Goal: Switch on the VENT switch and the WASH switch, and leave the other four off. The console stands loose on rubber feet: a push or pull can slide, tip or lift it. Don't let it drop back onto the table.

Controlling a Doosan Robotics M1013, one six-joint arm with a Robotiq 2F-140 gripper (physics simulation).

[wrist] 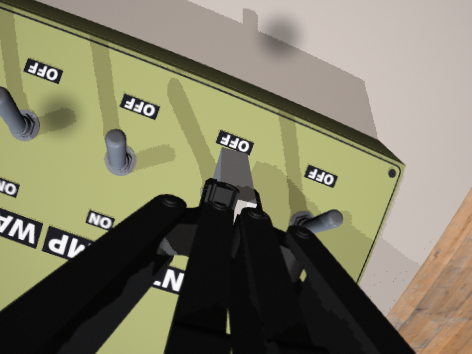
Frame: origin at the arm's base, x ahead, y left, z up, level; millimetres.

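Where they show: gripper, fingertip midpoint: (228,171).
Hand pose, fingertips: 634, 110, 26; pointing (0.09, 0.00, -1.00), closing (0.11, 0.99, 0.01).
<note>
Each offset is from my fingertips to the centre of the thing, as dx, dy, dz. "spot": to the spot under its first point. Level surfaces: height alone.
The olive-green console (165,120) fills much of the view, its labels upside down. The gripper (234,172) is shut and empty, its tips over the panel just below the third OFF label from the left. A partly covered label ending in "N" or "NT" @[spot: +100, -28, -4] (169,281), apparently VENT, lies in that column; its lever is hidden behind the fingers. A label starting "WA" @[spot: +74, -139, -4] (20,230), probably WASH, is cut off at the left edge. The grey lever @[-11, -141, -11] (14,114) of that column leans toward the upper left, on the OFF side.
The "MP" column's lever @[+4, -70, -11] (117,148) points toward its OFF label. The rightmost lever @[+35, +70, -11] (325,221) sits close beside the right finger linkage. The console's top edge and corner screw @[+6, +137, -56] (392,173) are at right. Beyond lie a pale tabletop @[dz -121] (420,65) and wooden floor (445,295).
</note>
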